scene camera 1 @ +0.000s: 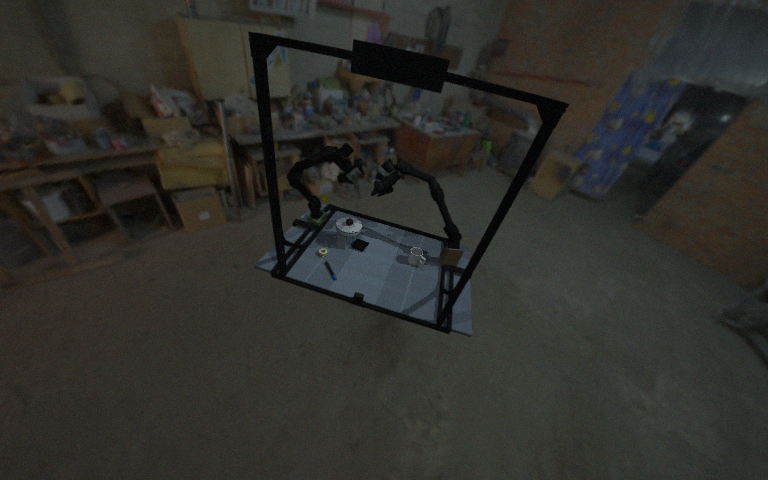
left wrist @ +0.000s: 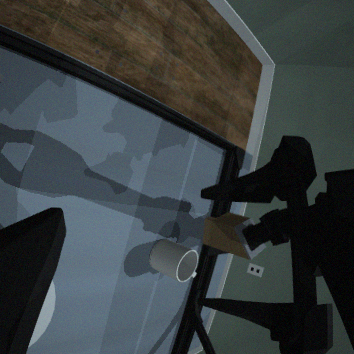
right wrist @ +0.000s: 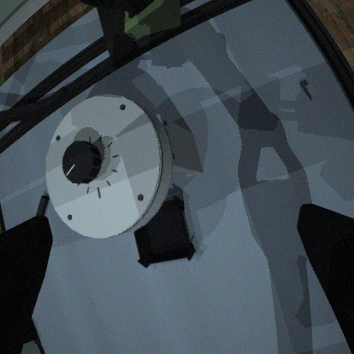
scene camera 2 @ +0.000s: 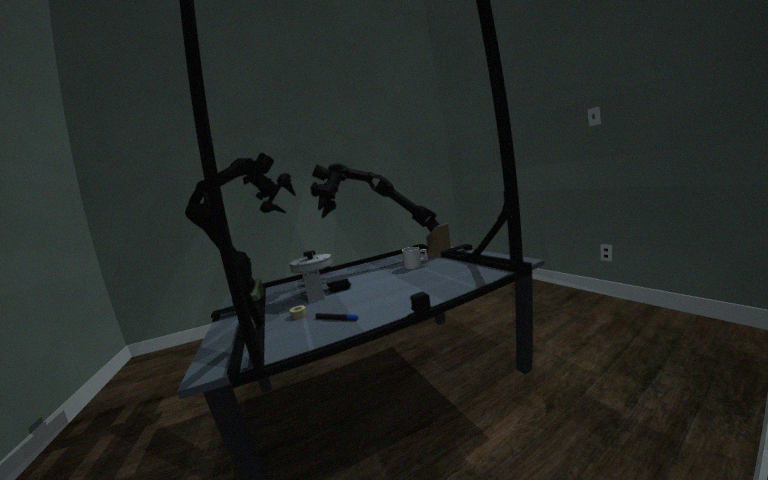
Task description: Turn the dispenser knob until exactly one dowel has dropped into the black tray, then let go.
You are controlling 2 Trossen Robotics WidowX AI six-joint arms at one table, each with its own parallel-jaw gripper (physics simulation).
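Frame: origin at the left arm's base, x ahead, y left, z up, level; centimetres.
Where they show: left gripper, fingertip midpoint: [scene camera 1: 359, 179] [left wrist: 190, 222] [scene camera 2: 290, 204]; right gripper, fingertip midpoint: [scene camera 1: 374, 195] [left wrist: 198, 244] [right wrist: 175, 224] [scene camera 2: 320, 213]; left arm's base, link origin: [scene camera 1: 317, 214]; right arm's base, link origin: [scene camera 1: 453, 248] [left wrist: 251, 236] [scene camera 2: 436, 230].
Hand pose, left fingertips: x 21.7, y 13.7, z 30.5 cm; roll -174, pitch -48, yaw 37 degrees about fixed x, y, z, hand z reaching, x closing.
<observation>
Things, the pixels of their top centre, and the offset from my left fingertips. "spot": a spot on its surface instead.
- dispenser, top centre: [right wrist: 92, 163] [scene camera 2: 310, 258] [scene camera 1: 349, 224] dx +6.8, dy -15.9, dz -22.7 cm
- black tray, top centre: [right wrist: 158, 232] [scene camera 2: 338, 283] [scene camera 1: 360, 244] dx +15.6, dy -14.2, dz -34.9 cm
- white mug, surface spot: [left wrist: 172, 260] spot: dx +45.6, dy -2.3, dz -30.4 cm
- tape roll, top centre: [scene camera 2: 297, 308] [scene camera 1: 323, 251] dx +2.7, dy -34.7, dz -34.8 cm
- blue-ended marker, top centre: [scene camera 2: 335, 314] [scene camera 1: 330, 269] dx +15.5, dy -42.7, dz -35.7 cm
The dispenser [scene camera 1: 348, 228] [scene camera 2: 313, 283] [right wrist: 125, 165] stands at the left of the table, with a round white top. Its black knob [scene camera 1: 349, 221] [scene camera 2: 309, 254] [right wrist: 81, 162] has a white line pointing lower left in the right wrist view. The black tray [scene camera 1: 360, 245] [scene camera 2: 338, 284] [right wrist: 167, 232] lies beside its base; no dowel can be made out in the dark tray. My left gripper [scene camera 1: 357, 177] [scene camera 2: 289, 203] is open and empty, high above the dispenser. My right gripper [scene camera 1: 376, 193] [scene camera 2: 324, 213] [right wrist: 175, 224] is open and empty, high over the table, apart from the knob.
A white mug [scene camera 1: 416, 256] [scene camera 2: 411, 257] [left wrist: 172, 260] stands at the right, near a brown block [scene camera 1: 451, 257] [scene camera 2: 438, 240]. A tape roll [scene camera 1: 322, 252] [scene camera 2: 297, 311] and a blue-ended marker [scene camera 1: 330, 270] [scene camera 2: 336, 316] lie in front of the dispenser. A black frame [scene camera 1: 269, 158] surrounds the table.
</observation>
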